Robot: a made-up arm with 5 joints.
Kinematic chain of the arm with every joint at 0, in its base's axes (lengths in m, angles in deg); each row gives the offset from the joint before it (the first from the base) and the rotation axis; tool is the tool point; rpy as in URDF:
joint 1: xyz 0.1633 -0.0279 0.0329 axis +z
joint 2: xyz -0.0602 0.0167 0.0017 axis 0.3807 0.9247 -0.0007
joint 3: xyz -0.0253 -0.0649 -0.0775 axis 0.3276 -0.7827 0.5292
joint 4: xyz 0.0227 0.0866 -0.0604 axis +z
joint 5: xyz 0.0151 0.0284 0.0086 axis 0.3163 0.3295 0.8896
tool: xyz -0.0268 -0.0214 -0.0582 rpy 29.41 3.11 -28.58
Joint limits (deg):
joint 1: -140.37..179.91
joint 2: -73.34..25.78
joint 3: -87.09..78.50
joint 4: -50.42..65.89
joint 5: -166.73..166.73
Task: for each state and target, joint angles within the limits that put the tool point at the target. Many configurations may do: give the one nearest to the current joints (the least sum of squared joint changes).
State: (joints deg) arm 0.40 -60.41 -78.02 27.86 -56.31
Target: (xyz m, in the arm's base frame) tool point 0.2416 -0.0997 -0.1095
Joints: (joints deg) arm 6.70 -70.19 -76.10 14.80 -64.59
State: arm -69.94 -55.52 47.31 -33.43 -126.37
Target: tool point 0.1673 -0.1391 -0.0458
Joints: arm -79.48 -67.90 4.30 -33.27 -126.05
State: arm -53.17 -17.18 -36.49 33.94 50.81
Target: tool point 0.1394 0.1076 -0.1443
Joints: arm -59.96 15.95 -10.83 33.25 49.86
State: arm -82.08 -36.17 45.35 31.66 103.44
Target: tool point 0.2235 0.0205 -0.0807
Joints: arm -74.90 -22.25 77.89 33.44 105.24
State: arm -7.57 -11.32 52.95 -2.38 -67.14
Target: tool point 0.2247 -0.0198 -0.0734
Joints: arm -32.06 -53.45 55.50 9.86 -60.74
